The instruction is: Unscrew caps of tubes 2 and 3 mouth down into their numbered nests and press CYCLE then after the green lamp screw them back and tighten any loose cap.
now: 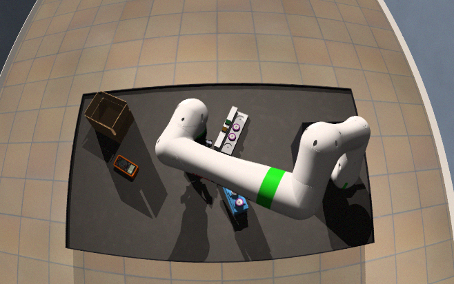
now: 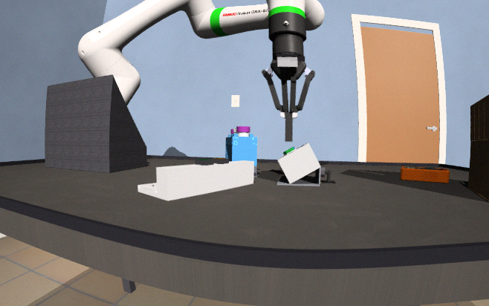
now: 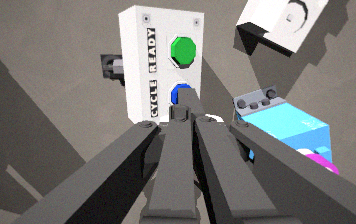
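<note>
Right now my hand is 5 cm above the blue key. Round my hand: key housing: 7 cm below, 2 cm to the right, 2 cm ahead; green key: 5 cm to the right, 5 cm below; orange multimeter: 37 cm ahead, 10 cm below, 3 cm to the left.
</note>
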